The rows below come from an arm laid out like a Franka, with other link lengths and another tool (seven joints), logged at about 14 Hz.
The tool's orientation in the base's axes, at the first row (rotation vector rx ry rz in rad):
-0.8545 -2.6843 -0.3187
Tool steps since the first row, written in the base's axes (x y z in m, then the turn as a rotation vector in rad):
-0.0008 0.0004 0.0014 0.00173 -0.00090 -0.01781
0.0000 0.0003 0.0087 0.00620 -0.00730 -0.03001
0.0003 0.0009 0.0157 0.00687 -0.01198 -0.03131
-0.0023 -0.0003 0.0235 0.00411 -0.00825 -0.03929
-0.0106 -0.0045 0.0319 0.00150 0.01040 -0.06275
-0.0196 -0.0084 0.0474 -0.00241 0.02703 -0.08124
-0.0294 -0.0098 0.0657 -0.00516 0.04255 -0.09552
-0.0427 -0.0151 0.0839 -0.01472 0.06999 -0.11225
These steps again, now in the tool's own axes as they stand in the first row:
0.0013 0.0000 -0.0010 -0.00808 -0.00178 0.01589
0.0032 0.0013 -0.0080 -0.01919 -0.00567 0.02433
0.0058 0.0027 -0.0144 -0.02262 -0.00916 0.02399
0.0099 0.0011 -0.0214 -0.02134 -0.00875 0.03312
0.0171 -0.0061 -0.0286 -0.01780 0.00185 0.06105
0.0275 -0.0128 -0.0422 -0.01257 0.01064 0.08405
0.0408 -0.0175 -0.0575 -0.00734 0.01973 0.10256
0.0548 -0.0275 -0.0731 0.00856 0.03401 0.12840

